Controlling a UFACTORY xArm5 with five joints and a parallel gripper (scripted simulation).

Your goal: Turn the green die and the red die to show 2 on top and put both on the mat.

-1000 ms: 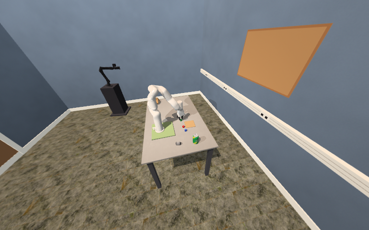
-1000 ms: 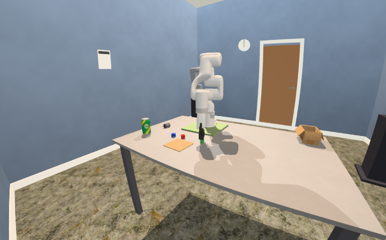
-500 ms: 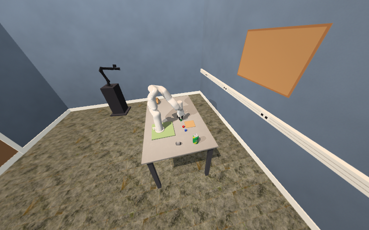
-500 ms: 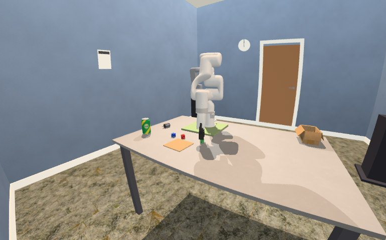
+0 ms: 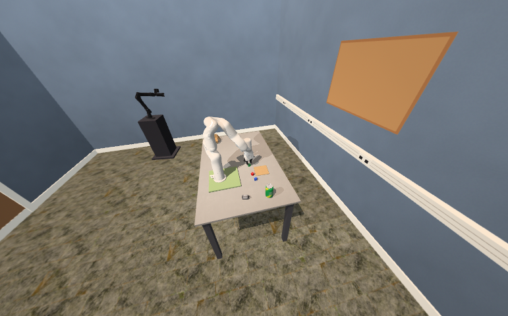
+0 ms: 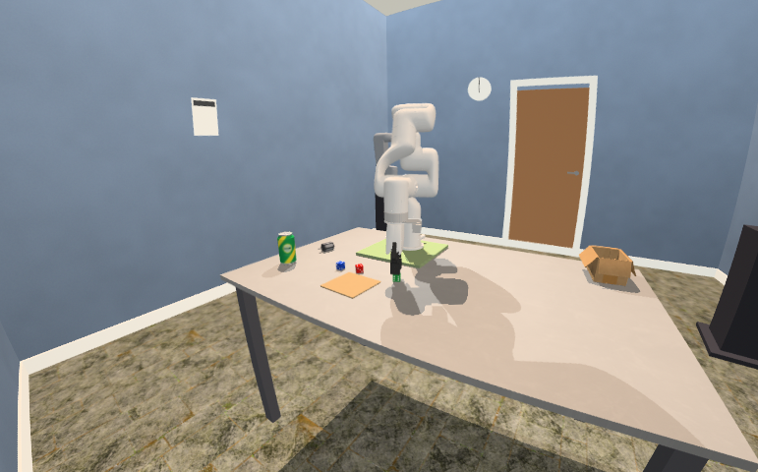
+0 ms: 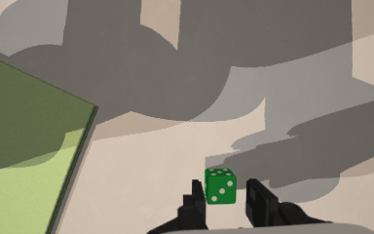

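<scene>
Now: the green die 40 mm below my hand. From my hand the other things lie so: blue die 220 mm to the right, 50 mm ahead, 40 mm below; then red die 150 mm to the right, 40 mm below, 30 mm ahead; then mat 120 mm ahead, 90 mm to the right, 50 mm below.
</scene>
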